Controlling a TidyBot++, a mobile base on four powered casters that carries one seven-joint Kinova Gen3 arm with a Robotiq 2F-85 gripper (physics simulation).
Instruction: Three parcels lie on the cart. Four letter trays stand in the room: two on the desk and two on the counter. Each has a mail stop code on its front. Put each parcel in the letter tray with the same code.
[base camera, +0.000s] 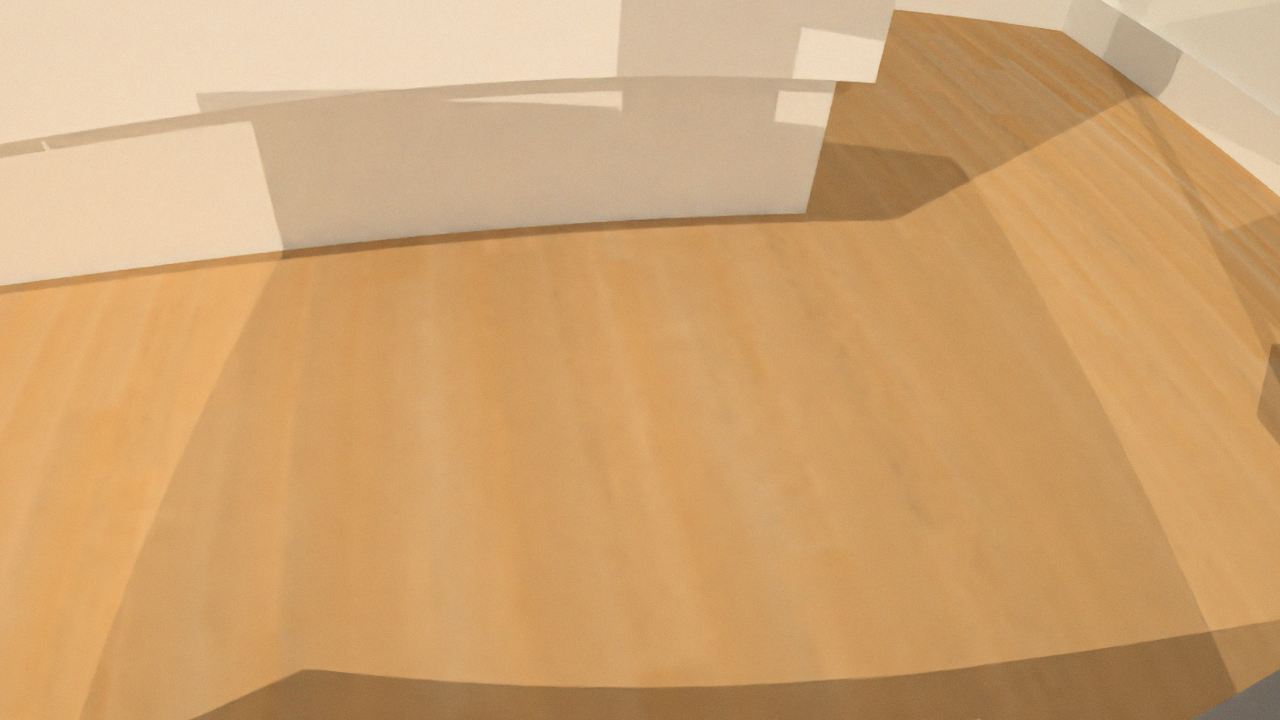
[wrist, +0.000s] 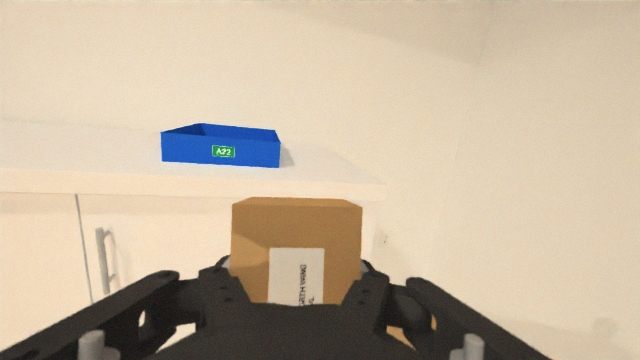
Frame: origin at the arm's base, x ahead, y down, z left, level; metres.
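Where they show: gripper, fingertip midpoint: (wrist: 296, 264).
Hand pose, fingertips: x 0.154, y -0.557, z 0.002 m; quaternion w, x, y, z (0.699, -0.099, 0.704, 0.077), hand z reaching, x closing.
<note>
Each offset is from my fingertips to the centre of the thing. "*": to the spot under its first point.
My gripper (wrist: 296, 264) is shut on a brown cardboard parcel @[dy -0.002, dx -0.019, dz +0.000 m] (wrist: 296, 225), at the lower middle of the wrist view. A white label with dark sideways print is on the parcel's face; its lower part is hidden by the gripper, and I cannot read a mail stop code on it. A blue letter tray @[dy +0.012, dx +0.604, dz +0.200 m] (wrist: 190, 149) with a green "A22" code on its front stands on the white counter (wrist: 125, 181), beyond the parcel and a little to its left. The inside of the tray is mostly hidden by its front wall. The other trays, the other parcels and the cart do not show.
In the base camera view, the counter's white base @[* dy +0.903, dx +0.431, dz +0.033 m] (base camera: 537, 170) crosses the upper left, with its right end near the top right. A wall with a white skirting (base camera: 1199, 98) runs down the right. A grey cabinet handle @[* dy +0.208, dx +0.289, dz +0.343 m] (wrist: 103, 260) shows below the counter top in the wrist view.
</note>
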